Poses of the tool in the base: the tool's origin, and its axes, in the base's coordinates. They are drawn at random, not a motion.
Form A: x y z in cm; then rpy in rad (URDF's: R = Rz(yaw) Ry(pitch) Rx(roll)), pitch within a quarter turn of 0, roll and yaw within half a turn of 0.
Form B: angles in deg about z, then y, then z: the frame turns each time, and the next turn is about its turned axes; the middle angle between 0 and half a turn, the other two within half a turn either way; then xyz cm. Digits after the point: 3 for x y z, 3 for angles.
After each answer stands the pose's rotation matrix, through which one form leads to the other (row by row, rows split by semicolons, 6 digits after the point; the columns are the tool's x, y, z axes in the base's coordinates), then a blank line. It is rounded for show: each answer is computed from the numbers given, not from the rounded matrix.
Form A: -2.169 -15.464 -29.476 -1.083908 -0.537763 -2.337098
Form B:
-28.734 66.307 -124.012 -2.169 -15.464 -29.476
-0.595596 0.023166 0.802950; -0.618789 -0.650618 -0.440222; 0.512216 -0.759052 0.401840

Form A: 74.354 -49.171 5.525 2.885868 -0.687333 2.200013
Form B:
103.656 138.401 162.873 74.354 -49.171 5.525
-0.454885 0.876647 -0.156750; 0.624914 0.439620 0.645149; 0.634478 0.195513 -0.747805

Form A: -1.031 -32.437 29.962 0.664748 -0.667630 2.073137
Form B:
-9.525 51.824 141.960 -1.031 -32.437 29.962
-0.378101 -0.505952 0.775276; 0.688275 -0.713691 -0.130091; 0.619127 0.484415 0.618081

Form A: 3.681 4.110 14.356 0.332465 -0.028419 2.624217
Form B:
55.652 19.116 94.978 3.681 4.110 14.356
-0.868769 -0.459457 0.184769; 0.494401 -0.826115 0.270374; 0.028415 0.326242 0.944859

